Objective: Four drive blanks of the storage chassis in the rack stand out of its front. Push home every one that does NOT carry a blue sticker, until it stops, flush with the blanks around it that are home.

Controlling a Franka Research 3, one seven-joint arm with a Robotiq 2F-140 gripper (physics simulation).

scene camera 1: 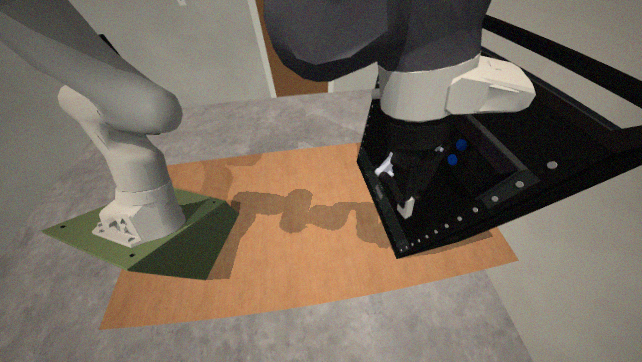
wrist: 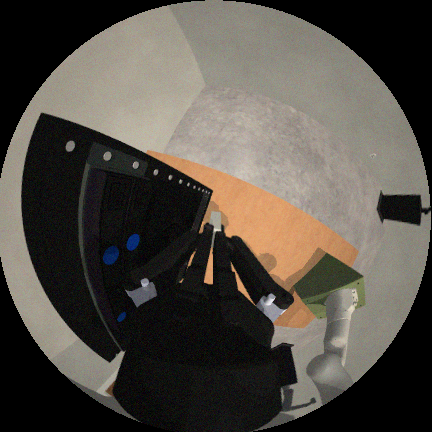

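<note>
The black storage chassis in the rack has a dark front on which single drive blanks are hard to tell apart. Two round blue stickers show on it, one beside the other. A third blue sticker shows lower down in the wrist view. My gripper is shut and empty, its pale fingertips together in front of the chassis, near its lower end in the scene view. Whether the tips touch a blank cannot be told. The hand hides part of the front.
A row of round pale studs runs along the rack's edge. A wooden mat lies on the grey floor. The green base block carries the arm's white base. A black box shows at the right of the wrist view.
</note>
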